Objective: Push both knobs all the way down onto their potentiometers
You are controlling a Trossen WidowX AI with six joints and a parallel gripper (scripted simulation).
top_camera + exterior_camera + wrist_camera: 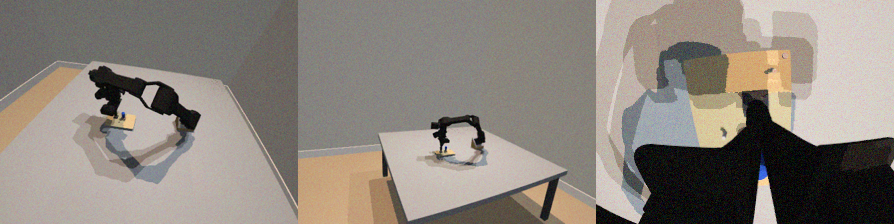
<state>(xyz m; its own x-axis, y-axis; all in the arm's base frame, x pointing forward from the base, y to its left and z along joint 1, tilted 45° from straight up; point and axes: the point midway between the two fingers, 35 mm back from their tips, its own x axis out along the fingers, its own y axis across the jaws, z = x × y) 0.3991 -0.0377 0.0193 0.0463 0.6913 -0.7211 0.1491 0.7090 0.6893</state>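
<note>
Right now my gripper tip is 1 cm above the black knob. Round my gripper tip: blue knob 4 cm behind, 1 cm to the left, 2 cm below.
</note>
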